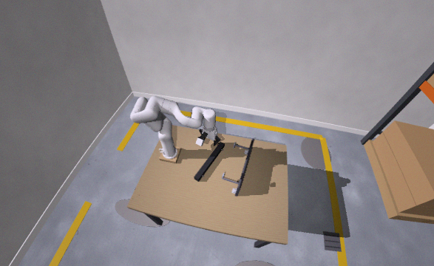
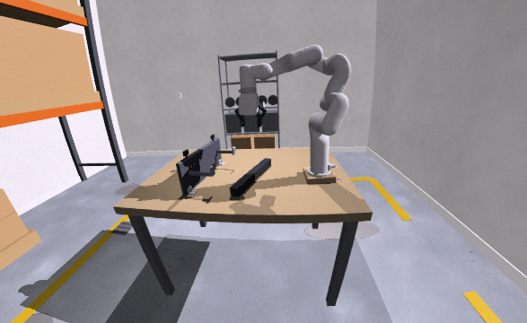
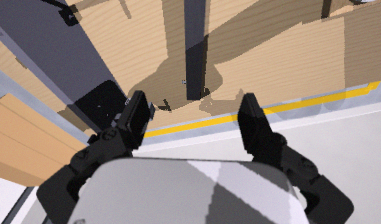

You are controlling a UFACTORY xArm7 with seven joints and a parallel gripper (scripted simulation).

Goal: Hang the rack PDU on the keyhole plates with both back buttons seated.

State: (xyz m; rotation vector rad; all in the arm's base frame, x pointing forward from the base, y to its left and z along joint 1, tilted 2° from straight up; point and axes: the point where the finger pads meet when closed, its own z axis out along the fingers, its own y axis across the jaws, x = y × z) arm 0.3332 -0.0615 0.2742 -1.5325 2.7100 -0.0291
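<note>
Right now the rack PDU is 270 mm below my hand, 20 mm ahead of it and 10 mm to the right of it. Round my hand: panel 280 mm ahead, 210 mm below, 90 mm to the right.
</note>
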